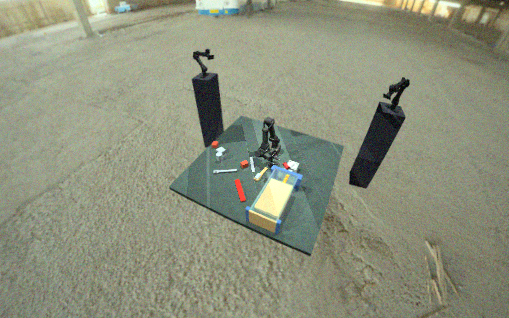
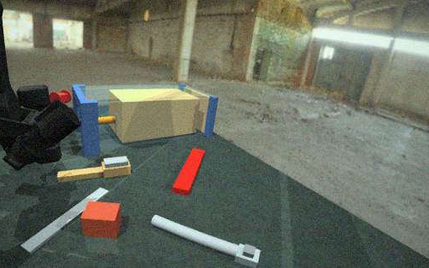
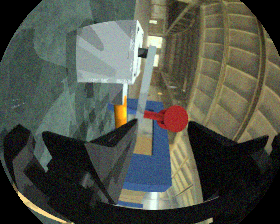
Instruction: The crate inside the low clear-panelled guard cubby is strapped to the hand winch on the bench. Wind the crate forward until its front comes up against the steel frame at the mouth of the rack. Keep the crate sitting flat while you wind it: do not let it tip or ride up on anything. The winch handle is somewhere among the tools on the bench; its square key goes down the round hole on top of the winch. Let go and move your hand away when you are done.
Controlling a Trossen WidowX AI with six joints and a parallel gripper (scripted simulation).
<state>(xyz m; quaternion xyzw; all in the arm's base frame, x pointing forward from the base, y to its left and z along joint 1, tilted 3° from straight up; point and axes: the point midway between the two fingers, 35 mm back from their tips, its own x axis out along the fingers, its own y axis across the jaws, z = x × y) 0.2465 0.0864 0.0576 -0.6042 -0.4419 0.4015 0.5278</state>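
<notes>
Now: gripper tip 50 mm short of the red knob, 60 mm to the right of it and 10 mm below it. From my gripper tip the other things lie so: wooden-handled tool: 90 mm ahead, 150 mm to the right, 110 mm below; winch: 60 mm behind, 100 mm to the left, 100 mm below; winch handle: 10 mm ahead, 80 mm to the left, 20 mm below.
</notes>
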